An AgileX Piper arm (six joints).
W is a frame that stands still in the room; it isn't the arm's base.
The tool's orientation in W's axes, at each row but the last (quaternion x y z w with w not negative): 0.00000, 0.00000, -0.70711, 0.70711; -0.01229, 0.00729, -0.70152, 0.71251; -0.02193, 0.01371, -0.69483, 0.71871; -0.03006, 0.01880, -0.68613, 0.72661; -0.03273, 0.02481, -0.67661, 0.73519; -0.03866, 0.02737, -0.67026, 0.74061; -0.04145, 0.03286, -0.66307, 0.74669; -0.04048, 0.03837, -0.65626, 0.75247; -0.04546, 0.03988, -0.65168, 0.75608
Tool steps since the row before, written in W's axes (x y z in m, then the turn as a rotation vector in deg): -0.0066, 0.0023, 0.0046, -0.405, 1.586, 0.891; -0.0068, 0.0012, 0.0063, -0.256, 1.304, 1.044; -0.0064, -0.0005, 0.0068, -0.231, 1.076, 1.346; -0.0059, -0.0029, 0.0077, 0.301, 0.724, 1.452; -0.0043, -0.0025, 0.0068, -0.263, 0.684, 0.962; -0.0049, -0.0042, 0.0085, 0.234, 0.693, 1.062; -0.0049, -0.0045, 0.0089, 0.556, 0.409, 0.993; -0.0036, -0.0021, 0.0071, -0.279, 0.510, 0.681; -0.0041, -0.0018, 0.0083, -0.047, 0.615, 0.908
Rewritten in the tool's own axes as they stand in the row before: -0.0023, -0.0066, 0.0046, -1.586, -0.405, 0.891; -0.0013, -0.0070, 0.0061, -1.301, -0.265, 1.046; 0.0004, -0.0067, 0.0065, -1.069, -0.263, 1.346; 0.0027, -0.0066, 0.0072, -0.685, 0.240, 1.482; 0.0022, -0.0050, 0.0064, -0.696, -0.284, 0.947; 0.0038, -0.0061, 0.0079, -0.654, 0.200, 1.093; 0.0039, -0.0063, 0.0083, -0.334, 0.492, 1.053; 0.0016, -0.0046, 0.0066, -0.546, -0.281, 0.651; 0.0012, -0.0053, 0.0077, -0.616, -0.066, 0.906
